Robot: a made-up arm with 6 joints.
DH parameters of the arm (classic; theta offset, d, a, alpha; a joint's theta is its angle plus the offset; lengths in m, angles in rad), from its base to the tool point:
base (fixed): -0.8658 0 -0.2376 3.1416
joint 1: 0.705 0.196 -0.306 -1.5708
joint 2: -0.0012 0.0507 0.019 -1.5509
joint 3: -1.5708 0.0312 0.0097 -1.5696
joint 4: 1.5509 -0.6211 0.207 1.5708
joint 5: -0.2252 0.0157 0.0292 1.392
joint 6: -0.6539 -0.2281 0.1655 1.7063
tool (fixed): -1.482 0.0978 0 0
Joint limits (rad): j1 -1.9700..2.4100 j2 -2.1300..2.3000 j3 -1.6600..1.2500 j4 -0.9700..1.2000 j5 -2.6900..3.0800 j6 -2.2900..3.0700
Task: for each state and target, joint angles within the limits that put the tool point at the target. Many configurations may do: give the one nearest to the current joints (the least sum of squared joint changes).
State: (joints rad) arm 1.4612 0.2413 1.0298 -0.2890 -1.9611 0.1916
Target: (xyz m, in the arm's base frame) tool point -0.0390 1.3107 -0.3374
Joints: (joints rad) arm 0.8931 -0.2125 1.1253 -0.2055 -2.1813 0.4023
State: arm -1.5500 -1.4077 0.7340 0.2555 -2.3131 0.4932
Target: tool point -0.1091 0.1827 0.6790
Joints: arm -1.6200 -2.1128 0.1472 0.5786 -1.9966 0.9607
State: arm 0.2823 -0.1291 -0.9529 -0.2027 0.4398 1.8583
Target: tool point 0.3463 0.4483 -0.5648
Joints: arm 0.6245 0.0386 -1.1367 -0.0058 0.2269 1.7306
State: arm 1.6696 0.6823 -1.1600 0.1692 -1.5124 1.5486
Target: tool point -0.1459 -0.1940 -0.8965
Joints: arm 1.7385 1.2039 -0.7485 -0.0005 -0.9996 1.7864
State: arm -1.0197 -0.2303 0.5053 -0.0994 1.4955 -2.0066
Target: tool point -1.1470 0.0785 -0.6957
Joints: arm -1.3034 0.6136 0.3731 -0.1078 2.2743 -1.9597
